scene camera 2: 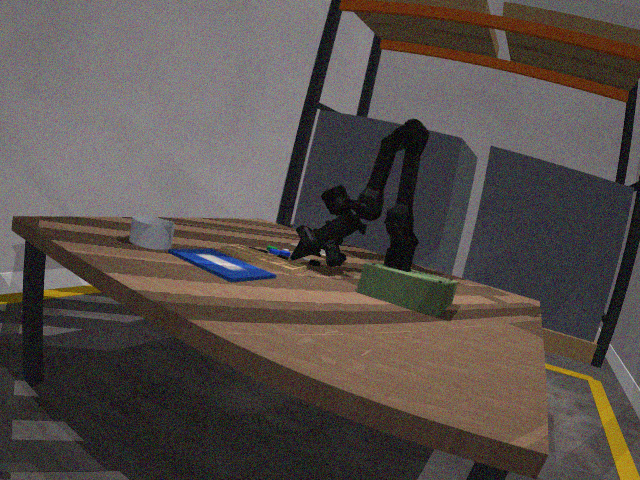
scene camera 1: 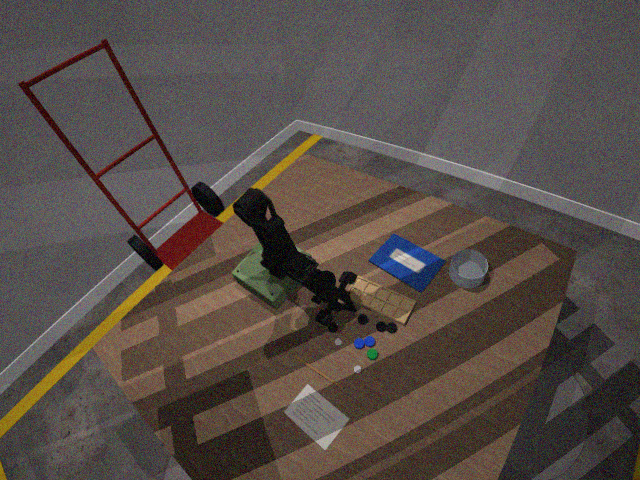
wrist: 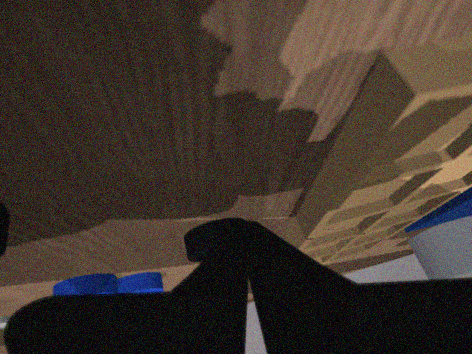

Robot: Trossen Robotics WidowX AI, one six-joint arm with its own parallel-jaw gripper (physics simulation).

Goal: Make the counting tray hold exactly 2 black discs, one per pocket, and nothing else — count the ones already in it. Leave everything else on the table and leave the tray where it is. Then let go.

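Observation:
The wooden counting tray (scene camera 1: 409,314) (wrist: 345,165) lies flat with its grid of pockets; no disc shows in the visible pockets, but the arm hides its near end in scene camera 1. My gripper (scene camera 1: 354,309) (scene camera 2: 292,258) (wrist: 245,232) is shut and empty, low over the table beside the tray's long side. A black disc (scene camera 1: 362,319) (wrist: 194,247) lies just beyond the fingertips, partly hidden by them in the wrist view. Two more black discs, one (scene camera 1: 381,326) beside the other (scene camera 1: 391,327), lie near the tray's corner. Another black disc (scene camera 1: 332,327) (scene camera 2: 313,262) seems to lie beside the gripper body.
Two blue discs (scene camera 1: 359,343) (scene camera 1: 369,341) (wrist: 86,284), a green disc (scene camera 1: 372,353) and two small white pieces (scene camera 1: 338,341) (scene camera 1: 357,368) lie nearby. A blue booklet (scene camera 1: 385,250) (scene camera 2: 237,274), a grey bowl (scene camera 1: 467,276) (scene camera 2: 151,235), a thin stick (scene camera 1: 321,373) and a printed sheet (scene camera 1: 316,415) lie around.

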